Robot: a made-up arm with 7 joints. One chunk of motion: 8 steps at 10 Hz.
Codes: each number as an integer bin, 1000 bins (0 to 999) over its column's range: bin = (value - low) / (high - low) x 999, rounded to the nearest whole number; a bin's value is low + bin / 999 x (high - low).
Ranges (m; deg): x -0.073..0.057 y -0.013..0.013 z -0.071..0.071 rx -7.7..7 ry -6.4..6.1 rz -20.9..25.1
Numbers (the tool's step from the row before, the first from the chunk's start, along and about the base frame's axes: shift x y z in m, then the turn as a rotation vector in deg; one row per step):
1: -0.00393 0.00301 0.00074 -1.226 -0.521 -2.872
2: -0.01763 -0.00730 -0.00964 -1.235 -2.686 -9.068
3: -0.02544 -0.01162 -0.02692 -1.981 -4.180 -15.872
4: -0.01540 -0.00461 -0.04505 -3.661 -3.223 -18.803
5: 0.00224 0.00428 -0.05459 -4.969 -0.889 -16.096
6: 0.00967 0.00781 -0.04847 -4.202 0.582 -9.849
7: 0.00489 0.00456 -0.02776 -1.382 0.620 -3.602
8: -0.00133 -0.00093 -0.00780 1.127 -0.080 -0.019
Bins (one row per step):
1: 531 615 505 440 470 392
2: 425 219 432 439 297 257
3: 365 53 310 389 177 109
4: 443 322 183 274 254 46
5: 578 664 115 186 440 104
6: 635 800 159 238 558 240
7: 599 675 304 429 561 376
8: 551 464 445 600 505 453

